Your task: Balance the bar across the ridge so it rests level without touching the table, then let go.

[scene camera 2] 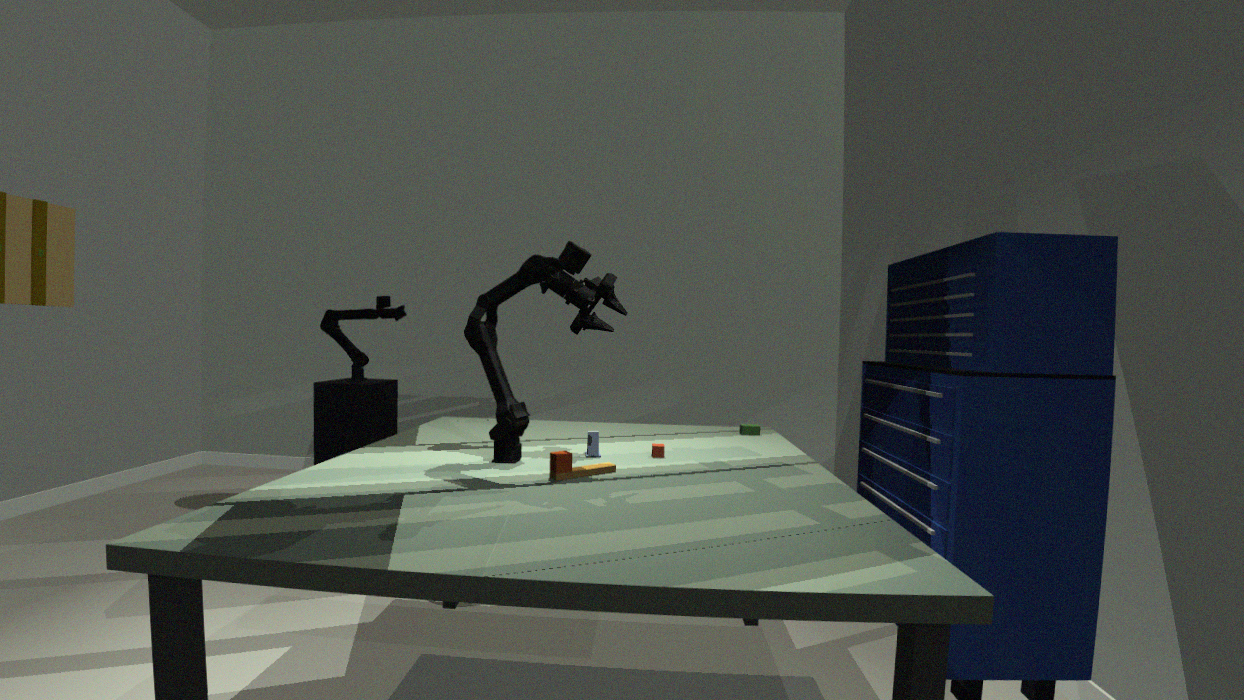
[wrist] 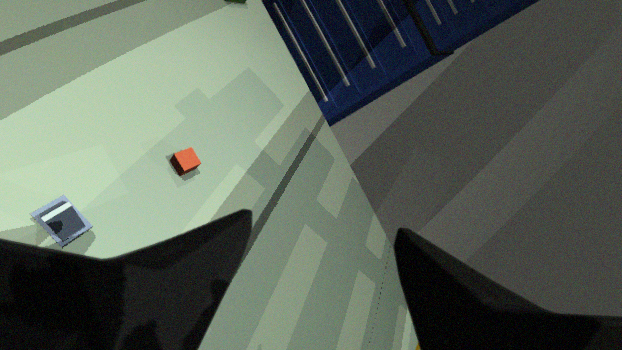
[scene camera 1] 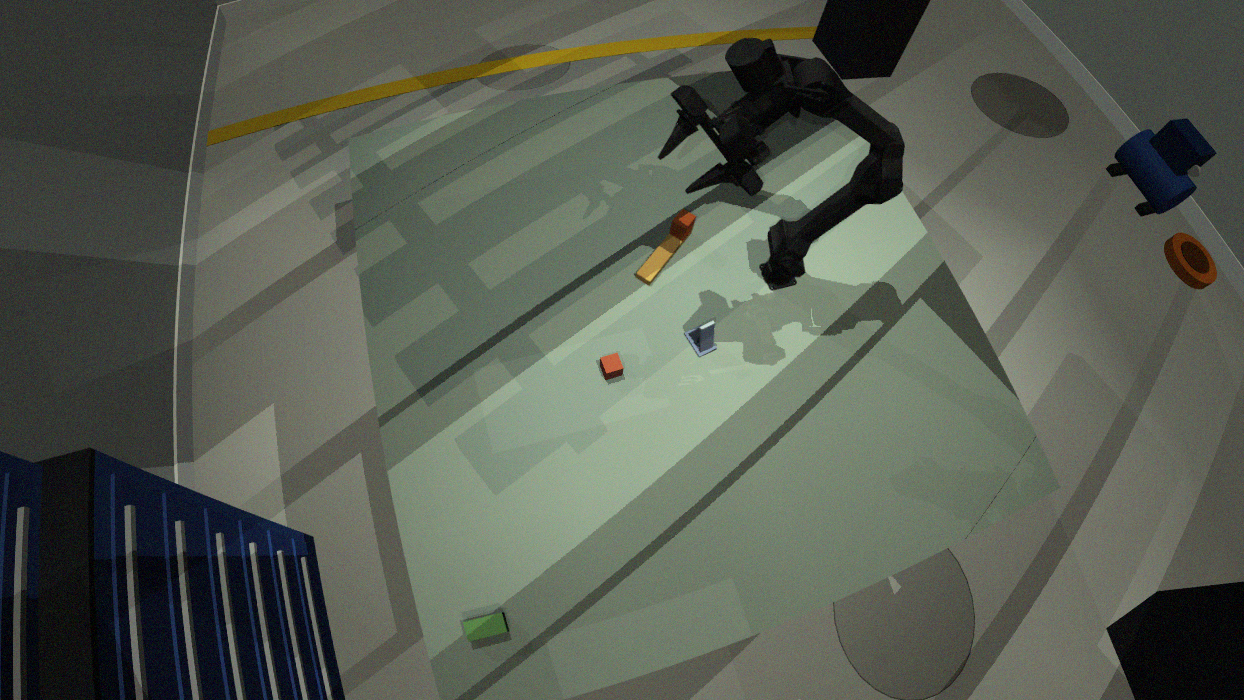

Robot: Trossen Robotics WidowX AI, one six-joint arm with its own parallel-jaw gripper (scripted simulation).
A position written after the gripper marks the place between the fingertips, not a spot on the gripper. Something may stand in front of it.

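Note:
Bar at (scene camera 1: 681, 227) and (scene camera 2: 560, 468). Green block at (scene camera 1: 479, 628). Gripper at (scene camera 1: 672, 175), (scene camera 2: 620, 322) and (wrist: 323, 228), open, holding nothing.

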